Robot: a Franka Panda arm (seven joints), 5 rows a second.
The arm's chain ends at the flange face. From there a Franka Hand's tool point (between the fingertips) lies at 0.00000 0.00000 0.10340 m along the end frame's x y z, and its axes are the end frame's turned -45 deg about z.
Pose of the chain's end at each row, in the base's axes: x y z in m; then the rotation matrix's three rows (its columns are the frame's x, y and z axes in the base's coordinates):
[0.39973 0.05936 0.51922], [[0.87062 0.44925 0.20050], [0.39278 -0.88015 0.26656], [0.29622 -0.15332 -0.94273]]
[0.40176 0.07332 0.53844], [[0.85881 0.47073 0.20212], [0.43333 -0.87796 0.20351], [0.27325 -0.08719 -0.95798]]
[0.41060 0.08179 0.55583], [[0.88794 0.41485 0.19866], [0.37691 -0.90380 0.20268], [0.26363 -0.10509 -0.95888]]
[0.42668 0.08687 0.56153], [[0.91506 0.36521 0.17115], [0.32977 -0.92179 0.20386], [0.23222 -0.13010 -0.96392]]
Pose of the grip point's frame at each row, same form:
[0.42046 0.08692 0.42174], [[0.29795 0.93329 0.20050], [0.90010 -0.34462 0.26656], [0.31787 0.10105 -0.94273]]
[0.42266 0.09436 0.43938], [[0.27441 0.94013 0.20212], [0.92722 -0.31440 0.20351], [0.25487 0.13156 -0.95798]]
[0.43114 0.10275 0.45668], [[0.33453 0.92121 0.19866], [0.90560 -0.37257 0.20268], [0.26072 0.11210 -0.95888]]
[0.44438 0.10795 0.46186], [[0.38880 0.90529 0.17115], [0.88499 -0.41862 0.20386], [0.25620 0.07221 -0.96392]]

